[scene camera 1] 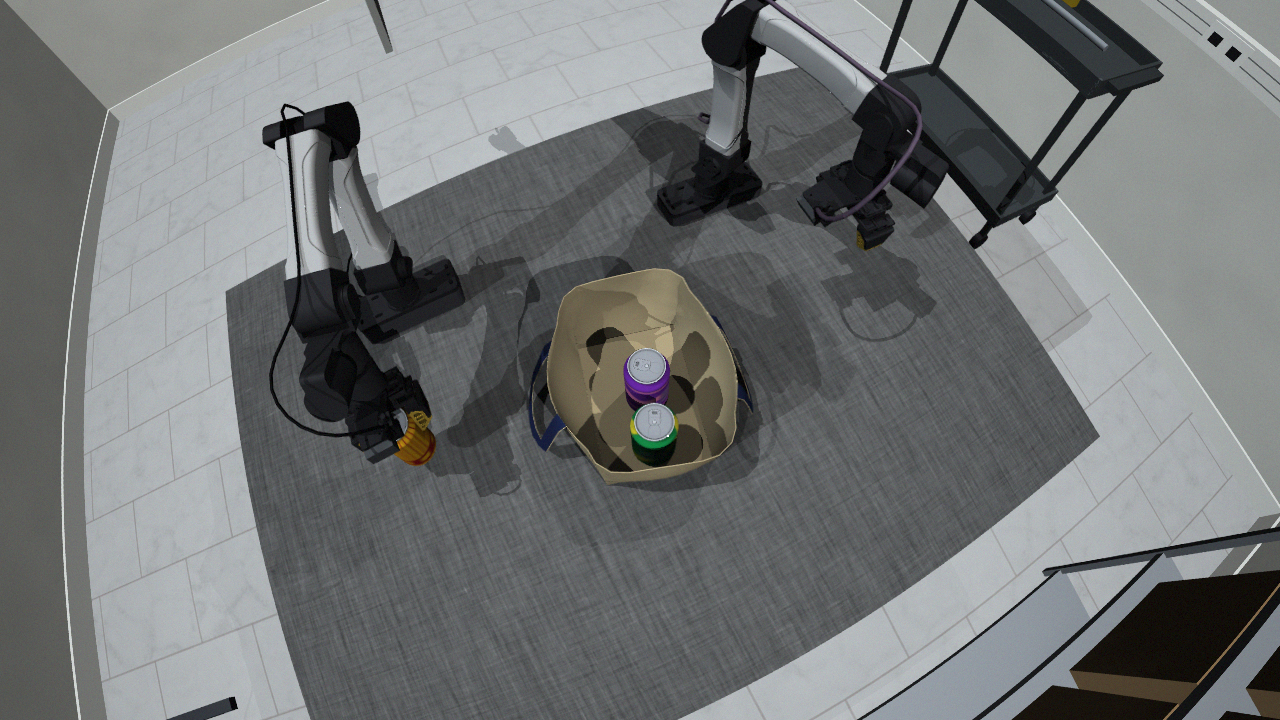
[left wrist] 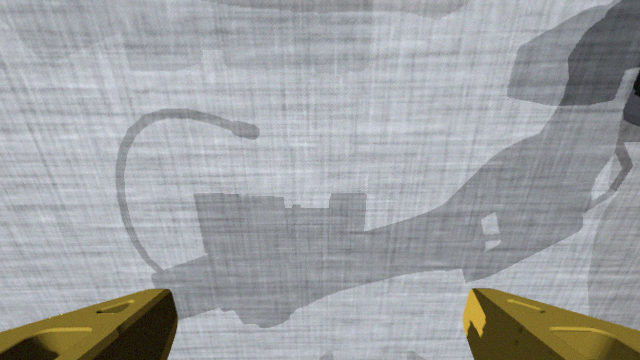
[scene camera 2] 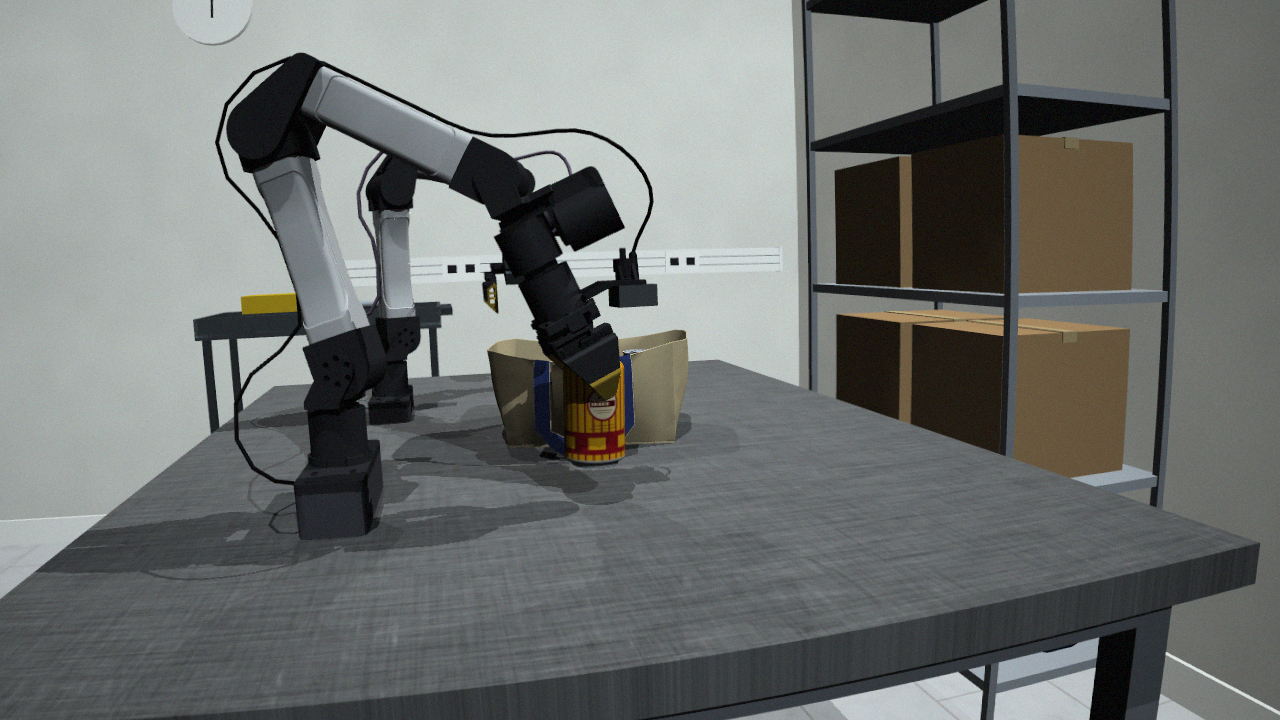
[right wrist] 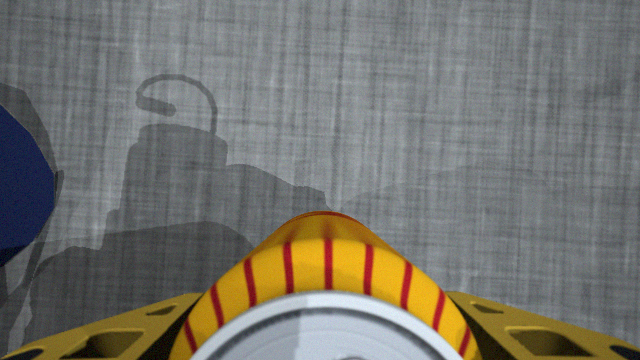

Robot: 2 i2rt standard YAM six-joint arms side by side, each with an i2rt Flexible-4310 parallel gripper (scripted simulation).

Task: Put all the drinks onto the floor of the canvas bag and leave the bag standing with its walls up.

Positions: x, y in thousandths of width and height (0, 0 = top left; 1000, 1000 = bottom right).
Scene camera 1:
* my right gripper: 315, 609
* canvas bag: 488, 423
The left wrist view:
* my left gripper: 501, 843
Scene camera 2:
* my right gripper: 470, 545
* canvas bag: 413, 538
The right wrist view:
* my right gripper: 505, 851
